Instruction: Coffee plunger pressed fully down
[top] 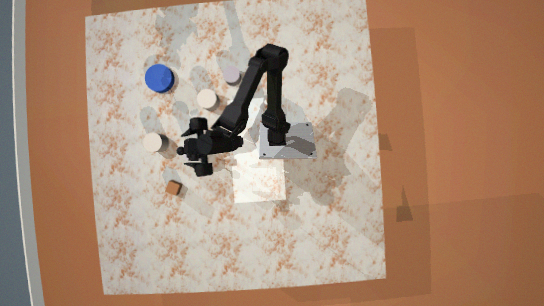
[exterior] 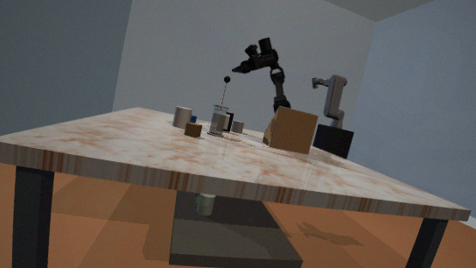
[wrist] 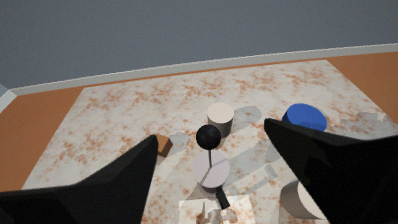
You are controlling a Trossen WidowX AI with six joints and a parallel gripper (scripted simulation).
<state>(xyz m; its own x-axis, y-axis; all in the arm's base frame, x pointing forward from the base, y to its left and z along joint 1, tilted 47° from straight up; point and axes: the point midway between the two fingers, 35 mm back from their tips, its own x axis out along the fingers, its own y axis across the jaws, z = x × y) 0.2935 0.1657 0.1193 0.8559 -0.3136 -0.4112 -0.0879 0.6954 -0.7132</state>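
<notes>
The coffee press is 10 mm ahead of my gripper tip and 190 mm below it. Round my gripper tip: blue cylinder: 180 mm ahead, 320 mm to the right, 300 mm below; then small brown cube: 130 mm ahead, 160 mm to the left, 300 mm below.
</notes>
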